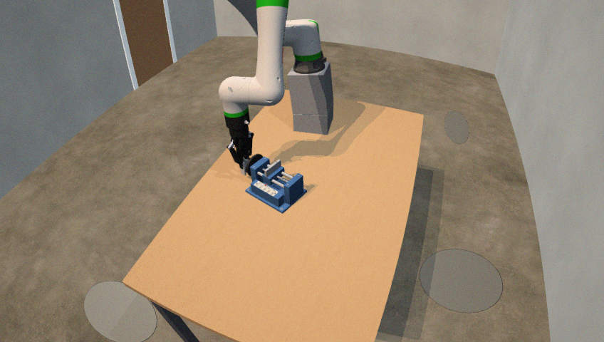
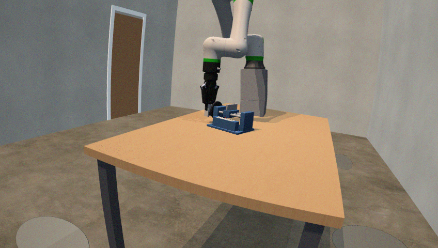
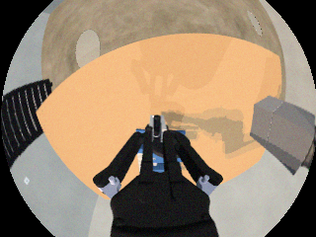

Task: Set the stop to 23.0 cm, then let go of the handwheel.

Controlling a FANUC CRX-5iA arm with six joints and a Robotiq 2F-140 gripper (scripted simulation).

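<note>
Right now my hand is 130 mm to the right of the grey stop plate, 30 mm short of it and 20 mm below it. Round my hand: black handwheel: 20 mm to the left, 10 mm below.
</note>
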